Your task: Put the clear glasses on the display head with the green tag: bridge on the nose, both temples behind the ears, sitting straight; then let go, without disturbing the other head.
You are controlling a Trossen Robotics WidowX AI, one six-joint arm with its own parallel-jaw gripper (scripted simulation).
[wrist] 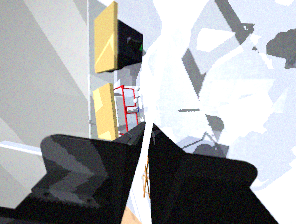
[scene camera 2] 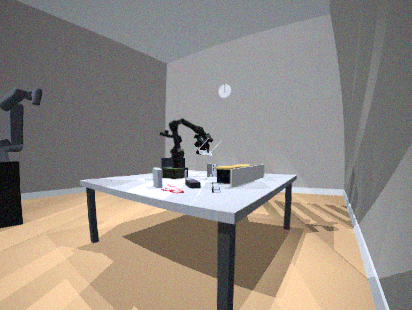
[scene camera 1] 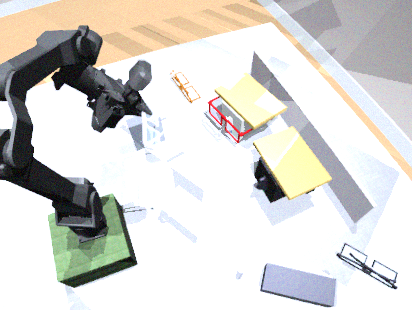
Labels:
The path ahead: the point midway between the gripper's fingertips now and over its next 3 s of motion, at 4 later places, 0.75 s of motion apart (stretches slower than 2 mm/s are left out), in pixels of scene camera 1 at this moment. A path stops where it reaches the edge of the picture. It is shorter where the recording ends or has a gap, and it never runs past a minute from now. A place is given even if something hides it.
My gripper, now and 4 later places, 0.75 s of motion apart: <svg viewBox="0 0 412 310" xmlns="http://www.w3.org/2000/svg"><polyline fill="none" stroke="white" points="151,115 149,114 167,138 180,161 189,181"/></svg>

